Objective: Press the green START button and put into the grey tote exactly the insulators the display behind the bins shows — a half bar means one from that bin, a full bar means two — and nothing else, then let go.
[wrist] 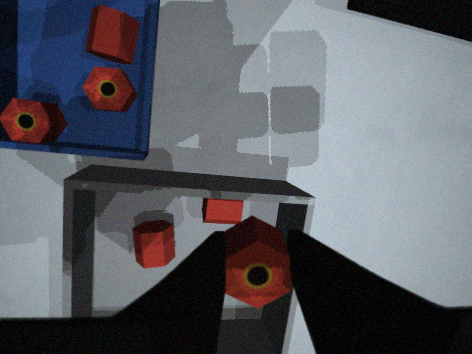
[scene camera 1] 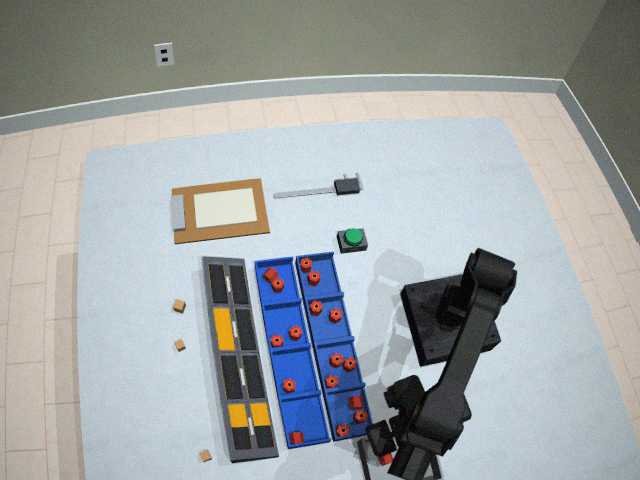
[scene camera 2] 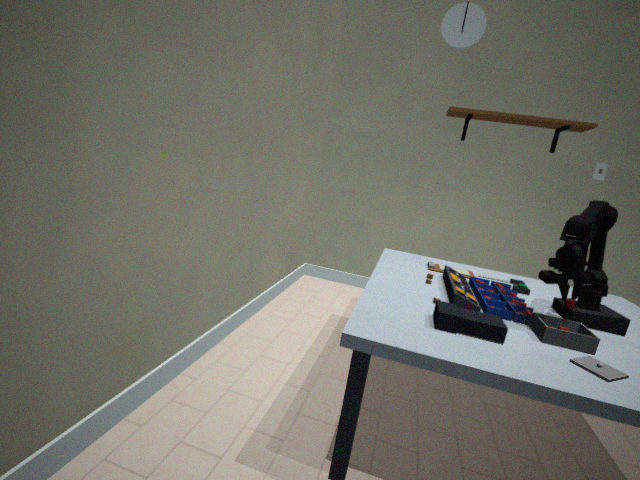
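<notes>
My gripper (wrist: 256, 241) is shut on a red hexagonal insulator (wrist: 257, 275) (scene camera 2: 570, 303), held above the grey tote (wrist: 175, 178) (scene camera 2: 563, 341) near its right wall in the wrist view. Two red insulators (wrist: 154, 244) (wrist: 223, 211) lie in the tote. The arm hides much of the tote in scene camera 1. The green START button (scene camera 1: 353, 236) stands beyond the bins. The display (scene camera 1: 239, 352) shows one full bar (scene camera 1: 223, 328), second row left, and half bars (scene camera 1: 237, 415) (scene camera 1: 260, 414) in both fourth-row cells; its other cells are dark. The blue bins (scene camera 1: 302, 394) hold more insulators.
A clipboard (scene camera 1: 224, 209) and caliper (scene camera 1: 347, 186) lie at the back. Small wooden blocks (scene camera 1: 178, 305) (scene camera 1: 179, 344) (scene camera 1: 205, 455) lie beside the display. A long black box (scene camera 2: 467, 322) stands near the tote, and a flat plate with a knob (scene camera 2: 589, 363) lies in front of it.
</notes>
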